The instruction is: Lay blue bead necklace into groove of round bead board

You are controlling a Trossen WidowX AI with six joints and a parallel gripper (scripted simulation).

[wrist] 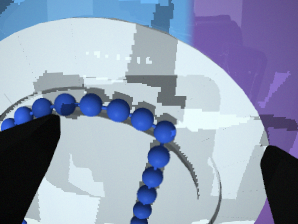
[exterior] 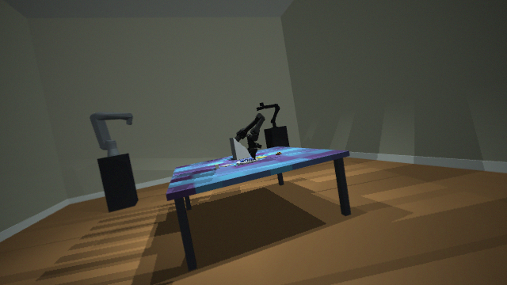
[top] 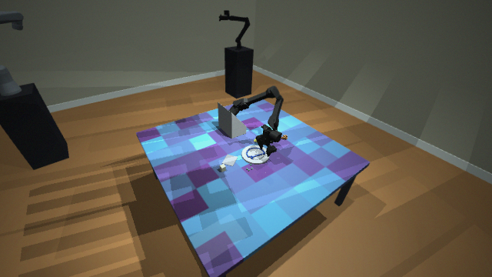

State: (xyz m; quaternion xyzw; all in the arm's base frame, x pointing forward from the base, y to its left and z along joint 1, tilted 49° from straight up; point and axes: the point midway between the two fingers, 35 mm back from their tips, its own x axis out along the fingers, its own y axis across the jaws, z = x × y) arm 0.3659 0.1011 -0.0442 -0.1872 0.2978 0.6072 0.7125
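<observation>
The round white bead board lies 4 cm behind my gripper tip, 5 cm to the right of it and 1 cm below it. From my gripper tip the other things lie so: cream cube (6 cm behind, 32 cm to the right); then yellow patch (14 cm behind, 11 cm to the left, 2 cm below); then flat grey square (11 cm behind, 23 cm to the right, 2 cm below).
</observation>
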